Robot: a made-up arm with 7 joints.
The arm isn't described. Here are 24 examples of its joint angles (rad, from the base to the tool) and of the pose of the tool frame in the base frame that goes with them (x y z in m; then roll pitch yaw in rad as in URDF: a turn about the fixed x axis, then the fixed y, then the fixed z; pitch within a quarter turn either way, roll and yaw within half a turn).
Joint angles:
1: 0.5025 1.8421 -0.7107 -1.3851 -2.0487 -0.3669 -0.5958
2: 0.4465 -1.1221 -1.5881 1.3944 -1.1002 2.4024 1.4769
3: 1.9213 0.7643 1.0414 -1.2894 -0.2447 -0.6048 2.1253
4: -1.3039 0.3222 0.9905 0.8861 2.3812 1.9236 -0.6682
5: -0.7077 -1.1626 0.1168 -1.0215 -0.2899 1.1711 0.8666
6: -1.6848 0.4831 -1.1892 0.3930 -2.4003 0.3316 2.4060
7: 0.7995 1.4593 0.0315 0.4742 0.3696 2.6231 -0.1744
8: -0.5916 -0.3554 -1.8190 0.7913 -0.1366 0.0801 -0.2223
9: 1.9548 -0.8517 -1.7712 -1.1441 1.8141 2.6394 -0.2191
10: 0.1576 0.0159 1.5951 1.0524 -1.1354 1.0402 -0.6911
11: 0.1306 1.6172 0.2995 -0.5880 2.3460 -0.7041 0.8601
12: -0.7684 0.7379 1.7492 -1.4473 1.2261 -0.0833 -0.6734
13: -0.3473 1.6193 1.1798 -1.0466 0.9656 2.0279 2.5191
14: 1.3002 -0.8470 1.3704 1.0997 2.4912 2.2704 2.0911
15: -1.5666 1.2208 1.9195 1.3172 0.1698 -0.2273 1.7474
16: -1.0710 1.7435 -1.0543 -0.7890 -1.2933 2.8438 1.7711
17: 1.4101 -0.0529 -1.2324 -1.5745 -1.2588 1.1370 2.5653
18: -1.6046 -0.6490 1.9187 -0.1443 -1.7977 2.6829 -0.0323
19: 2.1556 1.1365 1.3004 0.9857 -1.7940 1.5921 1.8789
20: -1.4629 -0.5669 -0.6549 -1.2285 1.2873 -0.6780 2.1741
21: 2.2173 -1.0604 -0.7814 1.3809 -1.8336 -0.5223 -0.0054
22: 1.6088 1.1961 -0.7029 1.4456 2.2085 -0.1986 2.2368
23: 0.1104 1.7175 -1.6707 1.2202 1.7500 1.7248 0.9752
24: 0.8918 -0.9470 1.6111 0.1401 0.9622 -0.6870 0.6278
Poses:
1: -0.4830 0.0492 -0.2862 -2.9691 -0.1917 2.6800
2: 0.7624 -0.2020 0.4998 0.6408 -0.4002 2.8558
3: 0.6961 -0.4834 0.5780 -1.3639 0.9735 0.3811
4: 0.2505 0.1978 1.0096 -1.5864 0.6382 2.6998
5: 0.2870 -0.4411 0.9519 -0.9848 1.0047 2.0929
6: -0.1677 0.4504 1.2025 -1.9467 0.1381 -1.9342
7: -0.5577 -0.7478 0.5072 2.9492 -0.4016 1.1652
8: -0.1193 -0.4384 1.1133 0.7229 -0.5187 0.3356
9: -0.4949 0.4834 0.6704 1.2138 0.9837 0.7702
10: -0.1206 0.2912 1.1122 1.6528 0.2515 -1.8779
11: -0.9045 -0.1757 -0.1356 1.9241 -0.2041 -2.4808
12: -0.7428 -0.1055 0.7471 2.0499 -0.4073 -0.7201
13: -0.8635 -0.1895 0.0470 -1.8146 -0.0196 0.9903
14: -0.1707 0.6035 0.6729 0.8346 -0.5180 -0.6129
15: 0.3740 0.6731 0.2504 0.2294 -0.5130 1.5350
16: -0.1716 0.7903 -0.0461 -2.3596 0.6347 -2.4864
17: -0.4455 -0.0445 0.7094 1.8218 0.1621 0.5871
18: -0.2767 -0.5297 1.0119 -2.6845 1.1120 -1.2105
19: 0.1645 -0.8127 0.5891 1.2428 0.4281 1.0545
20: 0.2885 -0.0801 1.0150 -1.1640 -0.5608 1.9033
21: -0.1508 0.8620 0.3203 1.7518 1.1340 2.7620
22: 0.3532 -0.4302 0.8716 -2.0787 0.5075 0.5194
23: -0.6162 -0.6184 0.0966 1.8728 -0.2910 1.3903
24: 0.4347 0.6087 0.8706 -1.1605 0.1233 0.5600
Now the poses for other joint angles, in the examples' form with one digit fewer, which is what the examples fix.
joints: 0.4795 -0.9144 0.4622 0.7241 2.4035 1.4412 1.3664
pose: 0.700 0.495 0.564 2.154 0.108 -2.314
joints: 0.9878 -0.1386 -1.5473 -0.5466 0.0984 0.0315 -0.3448
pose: -0.101 0.132 1.216 0.567 0.550 2.785
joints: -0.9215 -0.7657 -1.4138 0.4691 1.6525 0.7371 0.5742
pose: 0.163 -0.772 0.869 -1.073 -0.080 2.088
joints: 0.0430 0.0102 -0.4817 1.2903 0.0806 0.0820 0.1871
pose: 0.390 -0.321 0.881 -0.409 -1.190 2.932
